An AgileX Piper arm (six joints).
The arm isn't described. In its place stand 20 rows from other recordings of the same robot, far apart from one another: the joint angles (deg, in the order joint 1, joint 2, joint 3, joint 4, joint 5, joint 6), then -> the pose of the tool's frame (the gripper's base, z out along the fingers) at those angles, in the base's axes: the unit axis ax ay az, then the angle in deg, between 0 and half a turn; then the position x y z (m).
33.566, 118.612, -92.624, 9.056, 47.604, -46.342 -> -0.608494 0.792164 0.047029 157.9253 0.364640 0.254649 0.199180
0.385, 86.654, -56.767, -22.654, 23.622, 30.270 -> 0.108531 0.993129 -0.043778 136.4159 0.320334 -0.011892 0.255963
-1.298, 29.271, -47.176, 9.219, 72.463, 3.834 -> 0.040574 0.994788 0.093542 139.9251 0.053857 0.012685 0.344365
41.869, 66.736, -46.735, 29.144, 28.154, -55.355 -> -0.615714 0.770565 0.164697 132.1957 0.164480 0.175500 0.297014
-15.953, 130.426, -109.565, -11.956, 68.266, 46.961 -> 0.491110 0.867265 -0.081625 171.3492 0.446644 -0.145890 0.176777
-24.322, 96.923, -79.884, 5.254, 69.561, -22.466 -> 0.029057 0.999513 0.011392 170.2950 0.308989 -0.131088 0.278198
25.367, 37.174, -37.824, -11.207, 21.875, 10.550 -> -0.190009 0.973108 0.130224 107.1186 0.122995 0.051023 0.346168
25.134, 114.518, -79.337, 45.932, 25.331, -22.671 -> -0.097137 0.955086 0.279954 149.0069 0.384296 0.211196 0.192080
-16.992, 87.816, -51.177, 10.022, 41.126, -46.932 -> -0.202563 0.979005 -0.022745 161.3661 0.271078 -0.071944 0.207698
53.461, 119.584, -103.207, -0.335, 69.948, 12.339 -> -0.351683 0.935315 0.038783 172.5459 0.260508 0.350716 0.231635
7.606, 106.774, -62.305, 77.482, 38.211, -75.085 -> -0.185747 0.924024 0.334182 143.5638 0.362890 0.103897 0.184935
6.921, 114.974, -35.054, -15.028, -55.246, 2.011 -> -0.190904 0.975626 0.108207 111.0977 0.319207 0.058276 0.094985
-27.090, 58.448, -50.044, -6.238, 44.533, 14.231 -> 0.328630 0.939628 -0.095402 138.9618 0.172881 -0.096219 0.323715
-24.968, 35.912, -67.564, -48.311, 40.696, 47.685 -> 0.496109 0.779895 -0.381628 92.7518 0.036501 -0.065874 0.496749
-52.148, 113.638, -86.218, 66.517, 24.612, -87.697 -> 0.141727 0.974701 -0.172834 123.1201 0.309407 -0.341491 0.245379
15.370, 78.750, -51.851, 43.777, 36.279, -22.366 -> -0.075140 0.954269 0.289353 148.4513 0.257405 0.109392 0.270931
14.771, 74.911, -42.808, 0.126, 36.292, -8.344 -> -0.199614 0.979773 0.014110 153.4467 0.229856 0.060729 0.229667
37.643, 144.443, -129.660, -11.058, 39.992, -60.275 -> -0.777145 0.609350 -0.157285 142.7718 0.451849 0.334345 0.166433
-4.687, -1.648, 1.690, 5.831, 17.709, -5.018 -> 0.033225 0.999357 -0.013515 102.6756 0.053313 -0.001549 0.177088
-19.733, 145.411, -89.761, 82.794, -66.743, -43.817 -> 0.590851 0.636036 -0.496341 129.4275 0.406184 -0.233819 0.050413
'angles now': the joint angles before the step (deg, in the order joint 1, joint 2, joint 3, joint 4, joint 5, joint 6). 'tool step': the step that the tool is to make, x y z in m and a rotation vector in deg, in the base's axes. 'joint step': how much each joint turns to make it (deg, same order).
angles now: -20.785 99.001 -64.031 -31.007 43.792 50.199
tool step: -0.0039 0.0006 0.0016 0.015 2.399 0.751
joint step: -0.006 -0.403 -0.015 0.476 2.168 -2.227
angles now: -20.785 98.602 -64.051 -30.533 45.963 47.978
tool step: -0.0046 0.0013 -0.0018 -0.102 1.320 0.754
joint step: 0.004 -0.516 1.089 -0.250 0.349 -0.883
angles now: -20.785 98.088 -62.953 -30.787 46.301 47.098
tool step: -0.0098 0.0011 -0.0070 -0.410 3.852 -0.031
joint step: 0.005 -0.262 2.035 -1.404 1.923 -0.114
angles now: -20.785 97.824 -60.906 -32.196 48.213 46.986
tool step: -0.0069 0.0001 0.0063 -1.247 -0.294 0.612
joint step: -0.215 -1.940 1.200 -1.214 -0.064 -0.184
